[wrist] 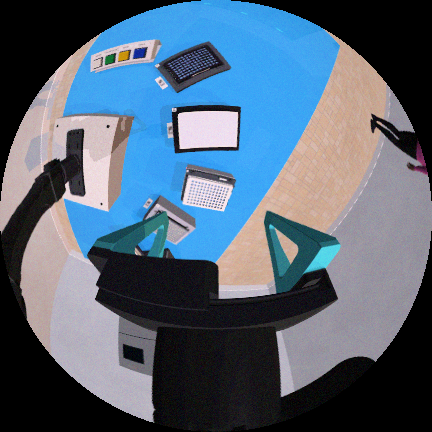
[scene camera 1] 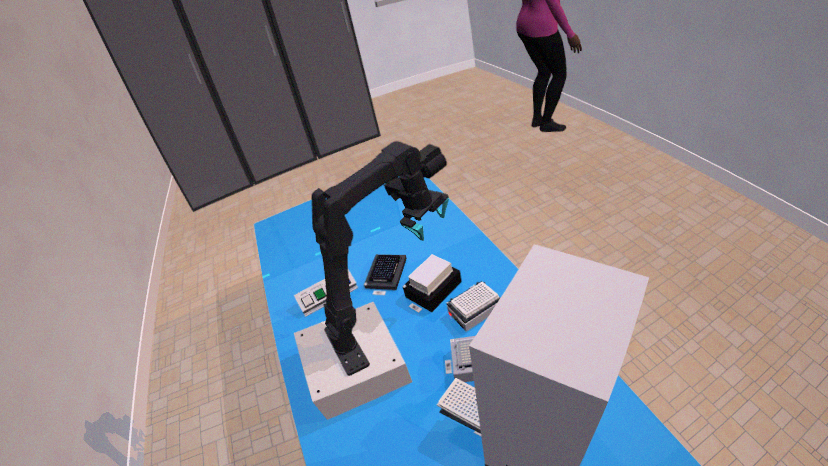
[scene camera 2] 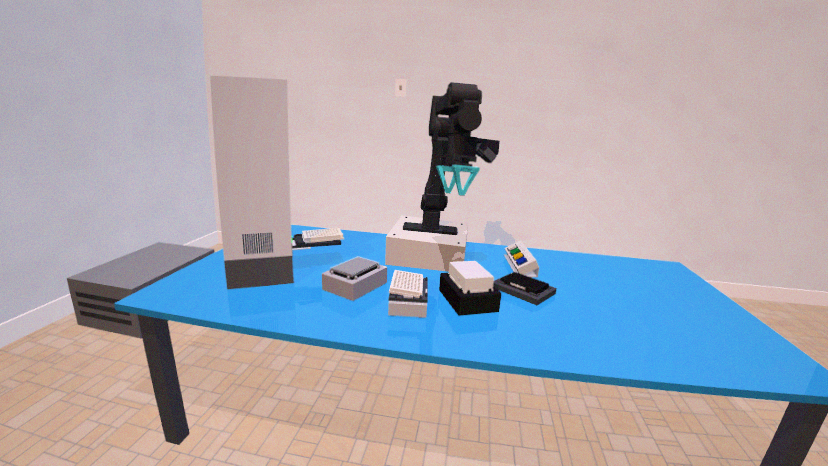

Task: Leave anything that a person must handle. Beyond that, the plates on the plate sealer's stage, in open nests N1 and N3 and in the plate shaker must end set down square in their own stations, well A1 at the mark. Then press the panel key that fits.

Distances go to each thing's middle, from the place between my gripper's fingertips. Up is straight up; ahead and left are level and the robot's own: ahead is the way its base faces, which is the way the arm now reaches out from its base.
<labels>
Right now my hand is 34 cm past the button box point(scene camera 1: 313, 298), 28 cm to the right of it and 28 cm above it. Also, from my hand: shaker station point(scene camera 2: 399, 305) (5 cm ahead, 10 cm to the right, 28 cm below).
</labels>
